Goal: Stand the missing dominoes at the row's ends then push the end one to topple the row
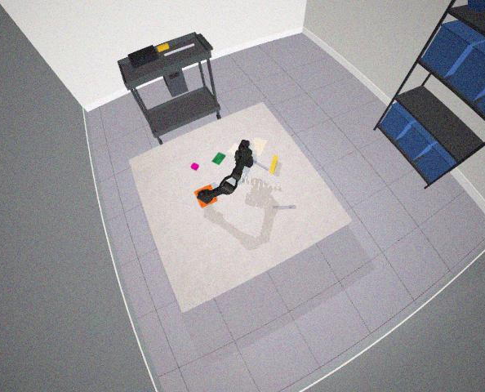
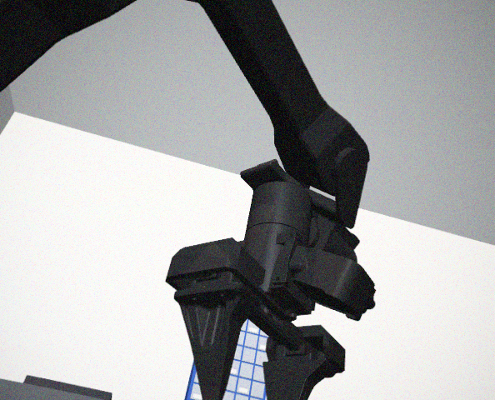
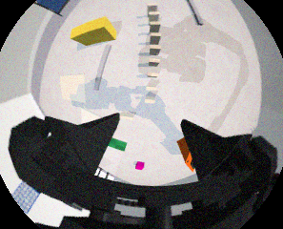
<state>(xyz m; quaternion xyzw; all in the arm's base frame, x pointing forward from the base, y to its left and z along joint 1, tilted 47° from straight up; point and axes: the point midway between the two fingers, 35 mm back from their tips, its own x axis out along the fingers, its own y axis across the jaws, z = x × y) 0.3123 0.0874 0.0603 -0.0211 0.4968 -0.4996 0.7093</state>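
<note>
The green tile lies 260 mm to the left of my gripper tip, 150 mm below it and 80 mm behind it. From my gripper tip the other things lie so: yellow block: 260 mm ahead, 110 mm below, 10 mm to the right; then grey bar: 340 mm to the right, 170 mm ahead, 140 mm below; then cream sheet: 240 mm ahead, 220 mm to the left, 140 mm below.
</note>
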